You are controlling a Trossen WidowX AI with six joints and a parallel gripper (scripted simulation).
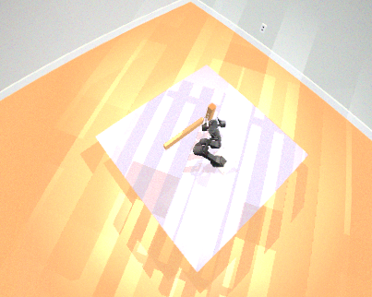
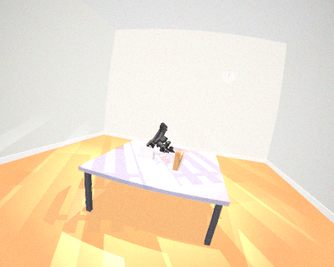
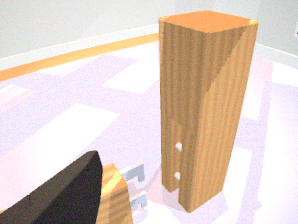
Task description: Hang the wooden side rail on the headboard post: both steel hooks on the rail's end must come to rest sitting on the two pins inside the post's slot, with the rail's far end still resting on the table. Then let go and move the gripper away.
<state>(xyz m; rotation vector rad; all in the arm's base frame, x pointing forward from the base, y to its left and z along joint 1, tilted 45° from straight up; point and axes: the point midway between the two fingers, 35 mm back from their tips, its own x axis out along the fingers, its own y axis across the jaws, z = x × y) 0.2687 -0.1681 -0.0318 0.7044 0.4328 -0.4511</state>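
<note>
The wooden headboard post is 6 cm to the right of my gripper tip, 6 cm below it and 6 cm ahead of it.
</note>
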